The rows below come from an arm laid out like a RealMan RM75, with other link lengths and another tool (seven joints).
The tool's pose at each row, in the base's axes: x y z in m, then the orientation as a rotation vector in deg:
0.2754, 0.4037, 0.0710, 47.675, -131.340, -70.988
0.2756, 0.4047, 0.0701, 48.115, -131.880, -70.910
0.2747, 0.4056, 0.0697, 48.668, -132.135, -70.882
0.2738, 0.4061, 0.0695, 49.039, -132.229, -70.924
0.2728, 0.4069, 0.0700, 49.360, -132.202, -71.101
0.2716, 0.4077, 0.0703, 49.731, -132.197, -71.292
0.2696, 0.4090, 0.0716, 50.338, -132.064, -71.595
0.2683, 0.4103, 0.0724, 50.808, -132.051, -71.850
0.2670, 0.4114, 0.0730, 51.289, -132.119, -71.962
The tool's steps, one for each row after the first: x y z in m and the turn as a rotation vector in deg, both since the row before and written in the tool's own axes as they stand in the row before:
-0.0009, -0.0004, 0.0010, 0.424, -0.317, -0.346
0.0000, 0.0003, 0.0013, 0.272, -0.123, -0.410
0.0003, 0.0003, 0.0009, 0.113, -0.059, -0.285
0.0002, 0.0011, 0.0008, -0.026, -0.047, -0.279
0.0004, 0.0010, 0.0010, -0.009, -0.068, -0.321
0.0006, 0.0023, 0.0013, -0.078, -0.015, -0.509
0.0001, 0.0017, 0.0011, -0.020, -0.091, -0.410
0.0002, 0.0014, 0.0011, 0.092, -0.072, -0.381

